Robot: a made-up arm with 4 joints. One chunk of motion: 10 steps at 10 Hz.
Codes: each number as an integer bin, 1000 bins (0 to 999) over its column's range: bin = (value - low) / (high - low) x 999, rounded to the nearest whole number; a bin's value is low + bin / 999 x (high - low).
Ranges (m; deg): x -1.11..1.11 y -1.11..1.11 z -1.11..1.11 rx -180..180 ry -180..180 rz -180..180
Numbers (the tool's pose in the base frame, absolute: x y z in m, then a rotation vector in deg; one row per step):
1: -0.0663 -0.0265 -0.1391 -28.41 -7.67 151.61
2: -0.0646 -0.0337 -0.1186 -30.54 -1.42 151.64
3: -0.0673 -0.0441 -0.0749 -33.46 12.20 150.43
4: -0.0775 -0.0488 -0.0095 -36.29 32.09 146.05
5: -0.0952 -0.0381 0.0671 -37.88 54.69 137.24
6: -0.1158 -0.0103 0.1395 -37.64 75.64 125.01
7: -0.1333 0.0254 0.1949 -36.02 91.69 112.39
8: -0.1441 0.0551 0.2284 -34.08 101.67 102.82
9: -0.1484 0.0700 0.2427 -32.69 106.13 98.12
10: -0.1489 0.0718 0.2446 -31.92 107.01 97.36
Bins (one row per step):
1: 470 488 437 421 478 920
2: 470 484 446 415 496 920
3: 469 480 466 407 533 917
4: 465 478 495 399 589 905
5: 457 482 530 394 651 880
6: 447 495 562 395 709 846
7: 440 511 587 400 754 811
8: 435 524 602 405 782 785
9: 433 531 609 409 794 772
10: 432 532 610 411 796 770

